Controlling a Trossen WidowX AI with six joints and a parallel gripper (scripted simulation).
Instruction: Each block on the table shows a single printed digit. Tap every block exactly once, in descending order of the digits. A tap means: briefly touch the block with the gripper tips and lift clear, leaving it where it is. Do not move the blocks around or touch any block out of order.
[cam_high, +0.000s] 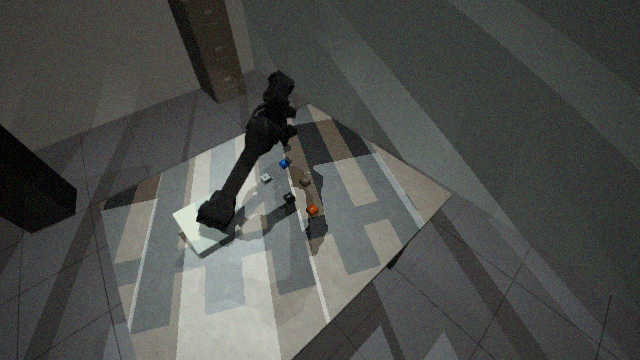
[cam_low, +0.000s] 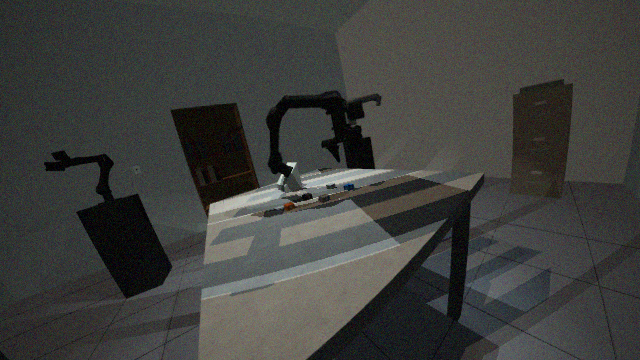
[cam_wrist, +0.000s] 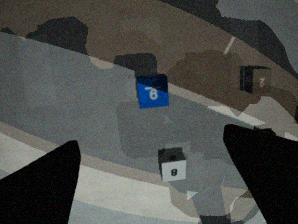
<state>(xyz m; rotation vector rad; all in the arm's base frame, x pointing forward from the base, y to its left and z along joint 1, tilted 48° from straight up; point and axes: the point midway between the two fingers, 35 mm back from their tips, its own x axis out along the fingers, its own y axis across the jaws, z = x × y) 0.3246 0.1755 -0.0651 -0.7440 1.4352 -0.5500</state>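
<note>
Right now the blue block is 12 cm below my gripper tip and 1 cm to the right of it. Also, from my gripper tip: black block 18 cm to the right, 12 cm below, 7 cm behind; white block 12 cm below, 10 cm behind, 4 cm to the right; grey block 15 cm to the right, 12 cm below, 2 cm ahead.
</note>
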